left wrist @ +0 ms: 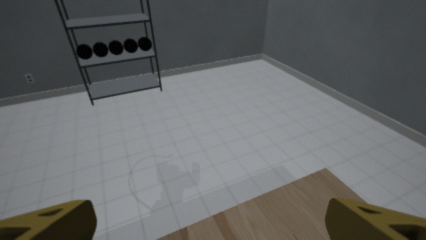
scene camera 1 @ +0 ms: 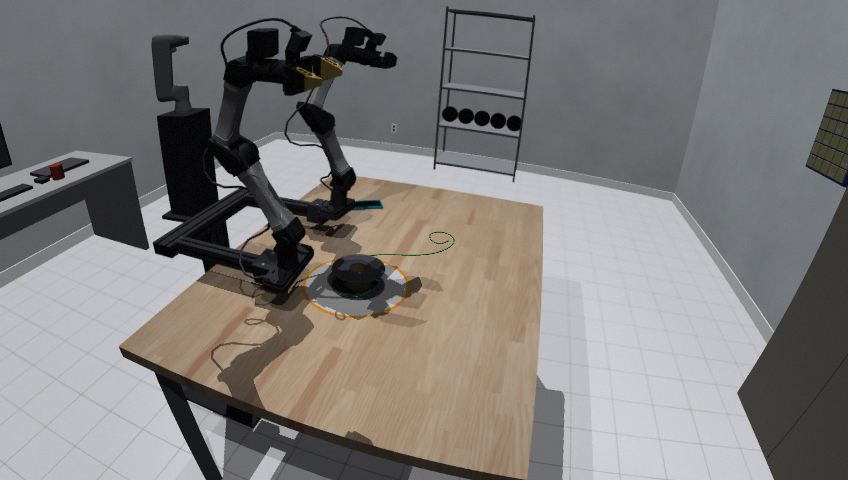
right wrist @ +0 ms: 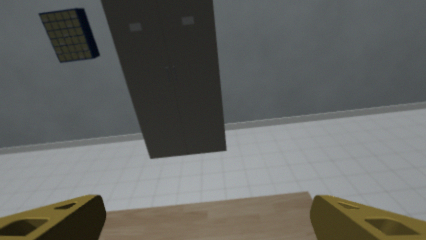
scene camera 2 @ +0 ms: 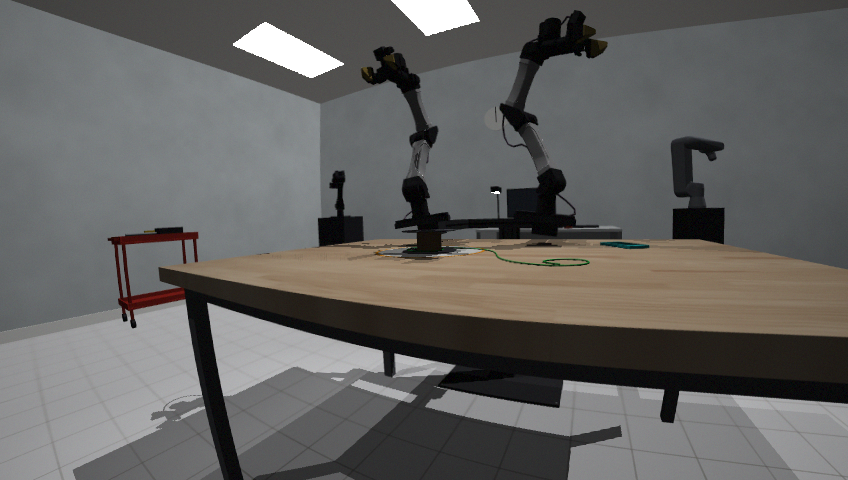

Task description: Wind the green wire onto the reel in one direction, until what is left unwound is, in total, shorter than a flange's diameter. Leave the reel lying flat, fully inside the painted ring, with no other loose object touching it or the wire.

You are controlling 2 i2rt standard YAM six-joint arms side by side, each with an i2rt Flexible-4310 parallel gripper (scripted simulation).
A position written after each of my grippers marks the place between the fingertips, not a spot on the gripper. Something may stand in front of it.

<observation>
In view: my left gripper (scene camera 2: 601,37), my right gripper (scene camera 1: 332,77) and a dark reel (scene camera 1: 357,270).
The dark reel shows as well in scene camera 2 (scene camera 2: 427,240). My left gripper is seen too in the left wrist view (left wrist: 210,209). My right gripper shows as well in the right wrist view (right wrist: 208,205) and in scene camera 2 (scene camera 2: 372,63). The left wrist view misses the dark reel: it is out of frame. The right wrist view misses the dark reel: it is out of frame.
</observation>
